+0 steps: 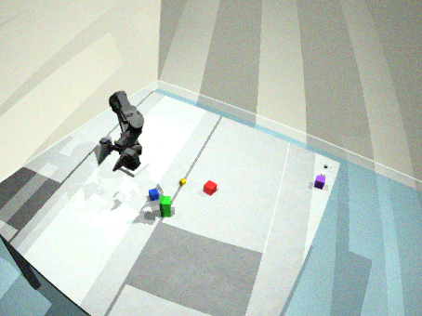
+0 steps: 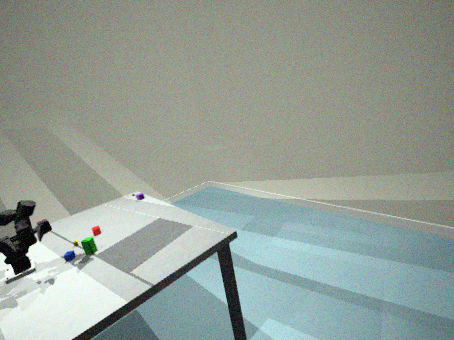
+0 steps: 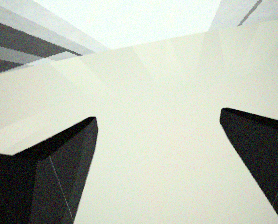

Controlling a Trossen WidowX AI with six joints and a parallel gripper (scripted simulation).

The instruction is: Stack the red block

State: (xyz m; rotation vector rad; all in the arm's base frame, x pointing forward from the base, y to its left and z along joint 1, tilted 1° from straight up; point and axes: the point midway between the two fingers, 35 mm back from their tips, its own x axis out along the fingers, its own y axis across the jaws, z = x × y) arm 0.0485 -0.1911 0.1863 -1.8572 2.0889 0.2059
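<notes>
My gripper tip is now 320 mm short of the red block, 270 mm to the right of it and 170 mm above it. Also, from my gripper tip: small yellow block (200 mm ahead, 250 mm to the left, 180 mm below); blue block (140 mm ahead, 120 mm to the left, 170 mm below); purple block (770 mm ahead, 550 mm to the left, 170 mm below).
</notes>
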